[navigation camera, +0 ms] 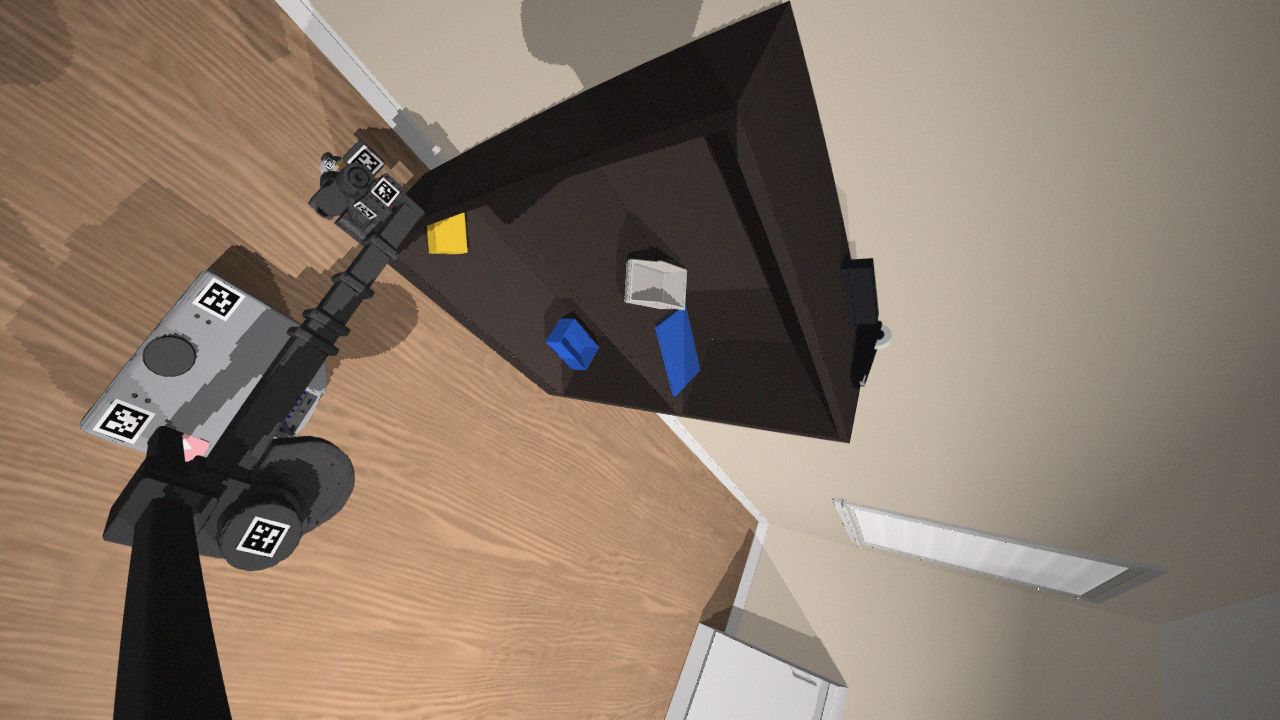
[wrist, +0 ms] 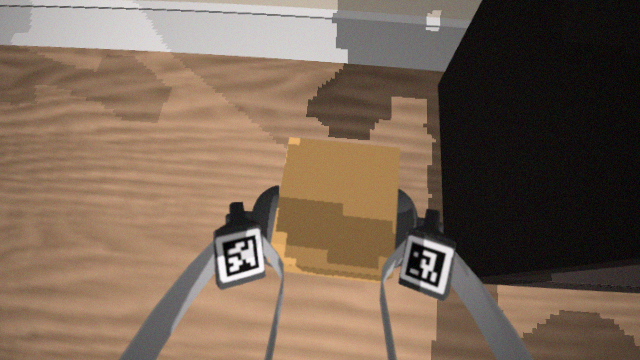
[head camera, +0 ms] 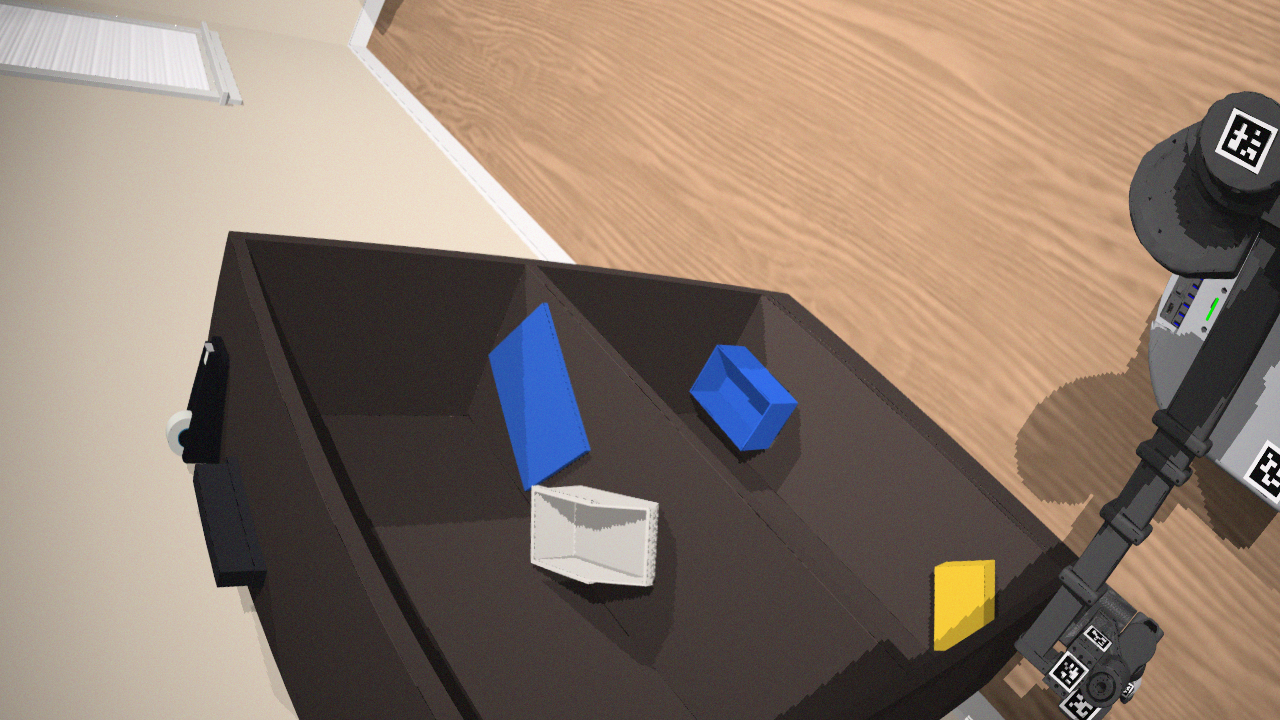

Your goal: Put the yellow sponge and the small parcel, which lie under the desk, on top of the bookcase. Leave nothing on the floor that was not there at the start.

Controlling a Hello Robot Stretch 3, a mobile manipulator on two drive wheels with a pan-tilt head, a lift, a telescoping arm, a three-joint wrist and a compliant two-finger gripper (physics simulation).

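Places are measured from the robot's base along level axes (x ahead, y left, z up), in millimetres.
Pixels of known places: gripper, fingertip midpoint: (wrist: 332, 214); robot's base, link origin: (navigation camera: 172, 353).
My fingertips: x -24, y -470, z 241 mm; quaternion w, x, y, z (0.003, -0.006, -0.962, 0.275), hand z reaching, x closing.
For each thing: its middle in the pictures, then the offset to it from my fingertips.
- small parcel, body centre: (wrist: 337, 216) 2 mm back, 5 mm left, 17 mm up
- yellow block, body centre: (head camera: 964, 606) (navigation camera: 446, 227) 261 mm back, 117 mm right, 119 mm down
- black box, body centre: (head camera: 226, 521) (navigation camera: 860, 293) 656 mm back, 146 mm right, 846 mm up
- black dispenser, body centre: (head camera: 194, 405) (navigation camera: 872, 352) 836 mm back, 122 mm right, 853 mm up
- blue bin, body centre: (head camera: 743, 397) (navigation camera: 573, 344) 830 mm back, 97 mm right, 104 mm down
- blue slab, body centre: (head camera: 535, 398) (navigation camera: 679, 350) 790 mm back, 73 mm right, 375 mm up
- white basket, body centre: (head camera: 597, 534) (navigation camera: 653, 285) 562 mm back, 114 mm right, 407 mm up
My gripper (wrist: 332, 214) is shut on the small parcel (wrist: 340, 175), a tan-orange box held between the two fingertips. It hangs over the floor beside the bookcase's dark side panel. The arm and wrist show in the head and navigation views, but the fingertips are hidden there. The dark bookcase (head camera: 313, 537) (navigation camera: 590, 134) (wrist: 540, 150) stands against the wall. A yellow block (head camera: 959, 600) (navigation camera: 447, 234) is in its lowest compartment; I cannot tell if it is the sponge. The desk does not show.
On the bookcase top are a black box (head camera: 230, 528) (navigation camera: 861, 291) and a black dispenser (head camera: 207, 402) with a white roll. Its compartments hold a blue bin (head camera: 756, 411) (navigation camera: 572, 343), a blue slab (head camera: 537, 402) (navigation camera: 677, 351) and a white basket (head camera: 595, 537) (navigation camera: 656, 282). A white cabinet (navigation camera: 756, 685) stands farther off.
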